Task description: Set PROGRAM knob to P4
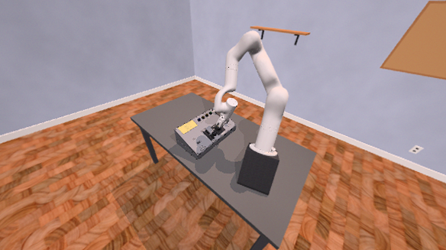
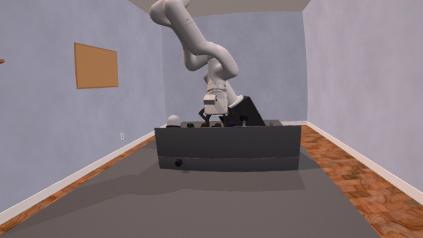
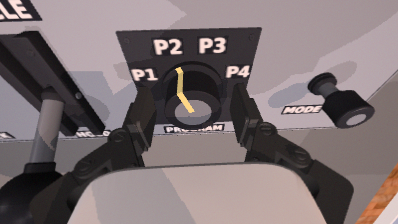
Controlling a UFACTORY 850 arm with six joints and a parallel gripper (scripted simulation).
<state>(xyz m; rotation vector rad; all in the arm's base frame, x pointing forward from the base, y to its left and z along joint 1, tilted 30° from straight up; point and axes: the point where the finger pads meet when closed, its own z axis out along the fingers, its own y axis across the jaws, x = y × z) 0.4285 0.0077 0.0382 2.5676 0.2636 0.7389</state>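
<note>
Right now my hand is 30 mm short of the grey console, 60 mm to the right of it and 30 mm above it. Round my hand: mode knob: 10 mm ahead, 120 mm to the right; black ball-ended lever: 30 mm behind, 120 mm to the left; check toggle: 10 mm behind, 240 mm to the left, 10 mm below.
</note>
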